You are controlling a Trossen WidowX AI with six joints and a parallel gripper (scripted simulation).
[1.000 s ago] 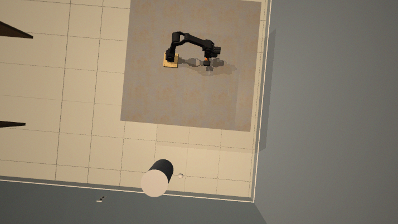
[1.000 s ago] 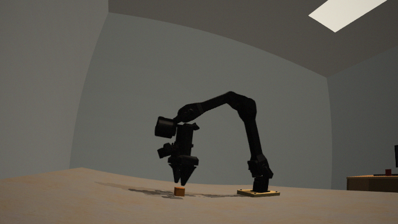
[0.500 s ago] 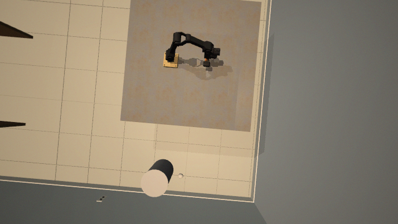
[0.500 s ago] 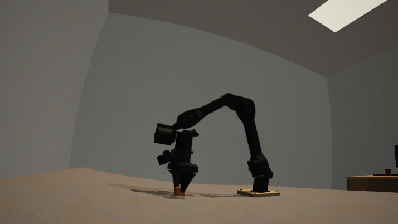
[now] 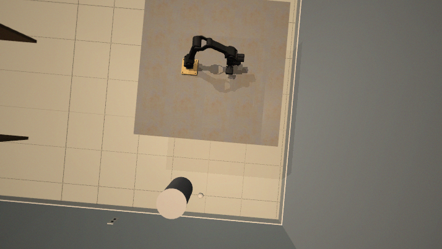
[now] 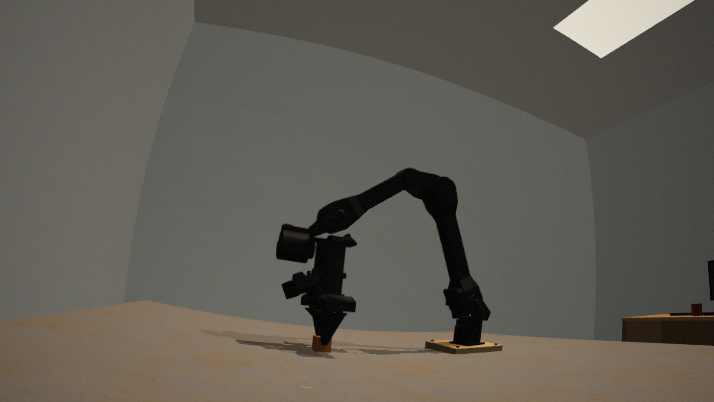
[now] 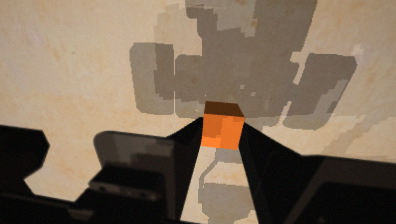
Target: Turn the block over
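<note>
Now: the block 1 cm behind my gripper tip.
</note>
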